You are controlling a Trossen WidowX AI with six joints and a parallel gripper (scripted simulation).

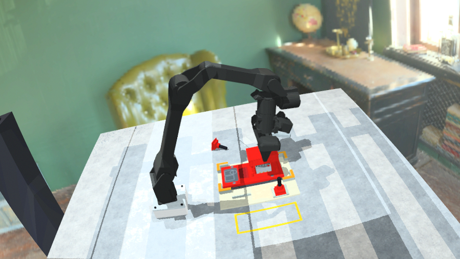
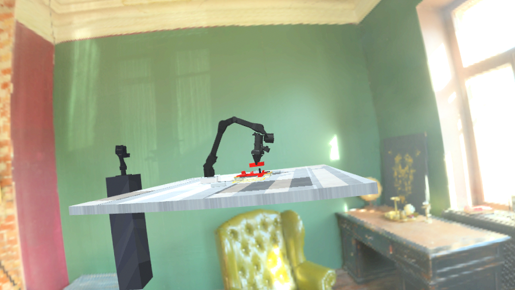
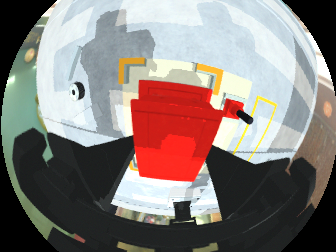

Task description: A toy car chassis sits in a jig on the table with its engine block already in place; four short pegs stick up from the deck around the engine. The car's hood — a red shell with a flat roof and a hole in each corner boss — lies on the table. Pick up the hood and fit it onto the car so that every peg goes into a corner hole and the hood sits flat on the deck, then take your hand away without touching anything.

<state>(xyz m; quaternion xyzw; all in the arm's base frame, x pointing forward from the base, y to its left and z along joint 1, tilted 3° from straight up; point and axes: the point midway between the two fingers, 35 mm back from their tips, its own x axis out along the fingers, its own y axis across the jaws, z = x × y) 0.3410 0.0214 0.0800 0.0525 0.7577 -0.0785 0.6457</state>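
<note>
Now: gripper tip 10 mm to the right of the grey engine block and 60 mm above it. Round my gripper tip: black upright stick 10 mm ahead, 110 mm to the right, 50 mm below; then black wheel 70 mm ahead, 200 mm to the left, 70 mm below; then red hood 10 mm above.
</note>
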